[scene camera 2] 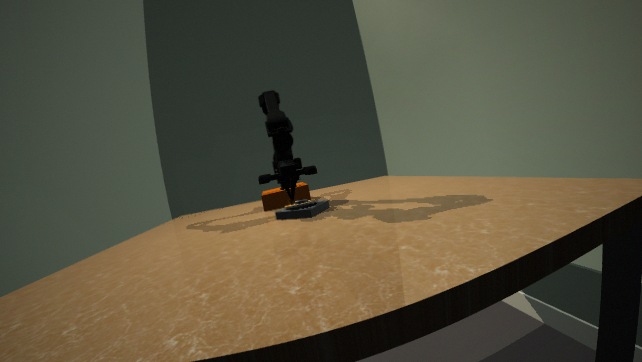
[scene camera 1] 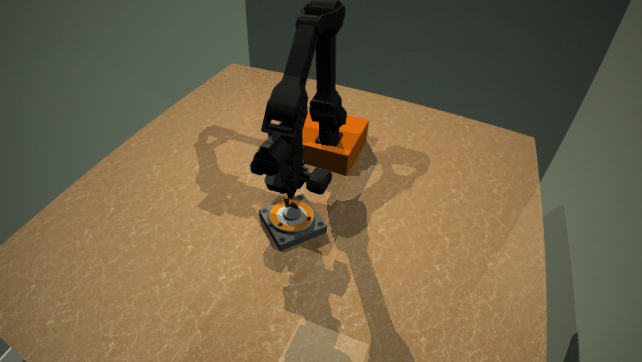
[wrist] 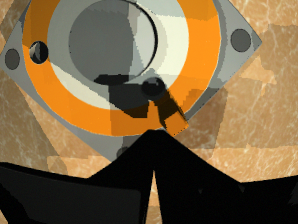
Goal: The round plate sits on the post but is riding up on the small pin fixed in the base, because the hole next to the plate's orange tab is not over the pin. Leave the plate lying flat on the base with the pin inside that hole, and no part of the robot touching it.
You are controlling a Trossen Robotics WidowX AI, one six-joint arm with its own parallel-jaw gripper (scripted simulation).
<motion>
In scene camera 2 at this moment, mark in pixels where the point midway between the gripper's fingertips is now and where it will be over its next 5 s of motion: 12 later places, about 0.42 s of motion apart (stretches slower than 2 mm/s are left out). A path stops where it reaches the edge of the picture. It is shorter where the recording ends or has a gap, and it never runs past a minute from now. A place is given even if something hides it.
The gripper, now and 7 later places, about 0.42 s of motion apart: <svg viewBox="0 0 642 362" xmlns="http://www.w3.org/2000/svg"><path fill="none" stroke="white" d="M292 200L289 202L285 203L284 203L285 203L286 203L288 202L285 191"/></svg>
</motion>
